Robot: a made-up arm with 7 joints. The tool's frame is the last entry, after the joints. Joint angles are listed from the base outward.
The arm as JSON. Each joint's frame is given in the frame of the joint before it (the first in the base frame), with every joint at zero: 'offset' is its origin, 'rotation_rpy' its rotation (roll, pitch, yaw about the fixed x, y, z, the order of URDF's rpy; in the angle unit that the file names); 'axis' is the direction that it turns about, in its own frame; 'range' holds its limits. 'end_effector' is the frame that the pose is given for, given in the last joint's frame.
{
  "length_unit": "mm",
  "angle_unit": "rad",
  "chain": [
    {
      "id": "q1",
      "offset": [
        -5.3,
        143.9,
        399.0
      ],
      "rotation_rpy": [
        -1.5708,
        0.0,
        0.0
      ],
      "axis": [
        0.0,
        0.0,
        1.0
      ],
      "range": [
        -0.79,
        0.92
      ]
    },
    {
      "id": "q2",
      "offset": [
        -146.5,
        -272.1,
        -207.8
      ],
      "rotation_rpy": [
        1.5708,
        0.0,
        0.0
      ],
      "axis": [
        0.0,
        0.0,
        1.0
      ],
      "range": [
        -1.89,
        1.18
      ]
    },
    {
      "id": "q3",
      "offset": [
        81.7,
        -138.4,
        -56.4
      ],
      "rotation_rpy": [
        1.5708,
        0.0,
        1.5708
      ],
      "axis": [
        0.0,
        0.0,
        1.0
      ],
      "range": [
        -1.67,
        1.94
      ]
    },
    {
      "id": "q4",
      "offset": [
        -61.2,
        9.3,
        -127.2
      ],
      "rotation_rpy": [
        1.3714,
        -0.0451,
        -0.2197
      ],
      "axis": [
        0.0,
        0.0,
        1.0
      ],
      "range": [
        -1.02,
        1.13
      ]
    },
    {
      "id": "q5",
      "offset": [
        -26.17,
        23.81,
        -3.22
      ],
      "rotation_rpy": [
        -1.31,
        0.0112,
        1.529
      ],
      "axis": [
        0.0,
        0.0,
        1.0
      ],
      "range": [
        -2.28,
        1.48
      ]
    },
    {
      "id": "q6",
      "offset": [
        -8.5,
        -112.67,
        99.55
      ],
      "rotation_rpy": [
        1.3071,
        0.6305,
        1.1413
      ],
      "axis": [
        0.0,
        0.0,
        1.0
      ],
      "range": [
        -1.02,
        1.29
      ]
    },
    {
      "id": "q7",
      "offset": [
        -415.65,
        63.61,
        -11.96
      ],
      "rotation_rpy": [
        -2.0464,
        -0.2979,
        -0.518
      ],
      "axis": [
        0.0,
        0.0,
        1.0
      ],
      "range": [
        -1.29,
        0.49
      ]
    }
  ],
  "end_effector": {
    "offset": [
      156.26,
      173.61,
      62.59
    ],
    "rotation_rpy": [
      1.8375,
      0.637,
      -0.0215
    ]
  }
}
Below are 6 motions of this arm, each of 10 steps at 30 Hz.
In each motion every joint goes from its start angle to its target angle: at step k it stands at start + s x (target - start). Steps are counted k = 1, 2, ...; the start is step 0. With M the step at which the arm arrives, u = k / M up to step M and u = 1 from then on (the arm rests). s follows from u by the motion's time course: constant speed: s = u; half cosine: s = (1 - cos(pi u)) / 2; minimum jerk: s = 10 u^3 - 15 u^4 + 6 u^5.
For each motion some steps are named. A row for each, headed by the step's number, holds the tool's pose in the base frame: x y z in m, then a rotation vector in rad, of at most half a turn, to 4 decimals.
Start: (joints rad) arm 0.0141 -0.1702 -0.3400 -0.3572 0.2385 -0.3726 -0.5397
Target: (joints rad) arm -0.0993 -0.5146 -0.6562 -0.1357 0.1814 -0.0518 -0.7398
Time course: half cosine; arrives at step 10
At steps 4, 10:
4: -0.2498 -0.5634 0.5352 1.0717 0.4393 -0.0556
10: -0.3799 -0.5289 0.5601 1.2143 0.0235 -0.3159

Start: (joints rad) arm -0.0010 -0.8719 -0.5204 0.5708 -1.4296 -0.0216 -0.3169
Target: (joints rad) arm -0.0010 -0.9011 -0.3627 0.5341 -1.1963 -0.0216 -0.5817
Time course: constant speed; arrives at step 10
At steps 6, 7, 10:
6: -0.5974 0.0608 0.6114 2.1835 -0.0633 -1.6986
7: -0.5997 0.0534 0.6010 2.1790 -0.0962 -1.6999
10: -0.6057 0.0309 0.5701 2.1674 -0.1975 -1.7018

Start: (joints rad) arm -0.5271 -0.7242 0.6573 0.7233 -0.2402 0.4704 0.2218
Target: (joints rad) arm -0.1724 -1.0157 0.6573 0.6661 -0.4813 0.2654 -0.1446
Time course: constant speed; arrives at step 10
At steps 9, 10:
9: -0.2724 0.1740 0.3370 2.6666 -1.0930 0.1346
10: -0.2782 0.1750 0.3466 2.6938 -1.0961 0.0460

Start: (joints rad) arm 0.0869 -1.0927 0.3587 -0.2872 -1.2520 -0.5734 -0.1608
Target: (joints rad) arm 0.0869 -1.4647 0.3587 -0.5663 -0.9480 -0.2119 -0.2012
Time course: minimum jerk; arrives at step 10
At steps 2, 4, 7, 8, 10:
2: -0.7196 -0.1516 0.6291 1.9140 1.5662 -0.6936
4: -0.7217 -0.0952 0.6061 1.9991 1.3727 -0.7277
7: -0.7035 0.0079 0.5537 2.1342 0.9811 -0.7582
8: -0.6964 0.0266 0.5424 2.1560 0.9020 -0.7584
10: -0.6921 0.0366 0.5362 2.1672 0.8585 -0.7576

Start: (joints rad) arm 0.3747 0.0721 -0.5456 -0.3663 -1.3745 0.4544 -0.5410
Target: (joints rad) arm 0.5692 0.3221 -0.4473 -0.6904 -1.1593 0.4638 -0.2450
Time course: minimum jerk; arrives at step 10
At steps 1, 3, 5, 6, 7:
1: -0.2184 -0.4529 0.8964 0.9580 1.2815 -1.5882
3: -0.1829 -0.4682 0.8962 0.9121 1.4245 -1.5050
5: -0.1037 -0.5001 0.8884 0.8060 1.7338 -1.3117
6: -0.0598 -0.5167 0.8794 0.7450 1.8991 -1.1993
7: -0.0221 -0.5300 0.8690 0.6914 2.0372 -1.0995

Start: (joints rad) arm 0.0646 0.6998 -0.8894 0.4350 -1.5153 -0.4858 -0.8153
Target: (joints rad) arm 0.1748 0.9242 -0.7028 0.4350 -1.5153 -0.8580 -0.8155
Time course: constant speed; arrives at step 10
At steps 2, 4, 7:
2: -0.1008 -0.5255 0.8127 0.4089 0.9479 -1.0004
4: -0.0553 -0.5256 0.8103 0.3142 1.0335 -0.9464
7: 0.0127 -0.5200 0.8009 0.1703 1.1537 -0.8544

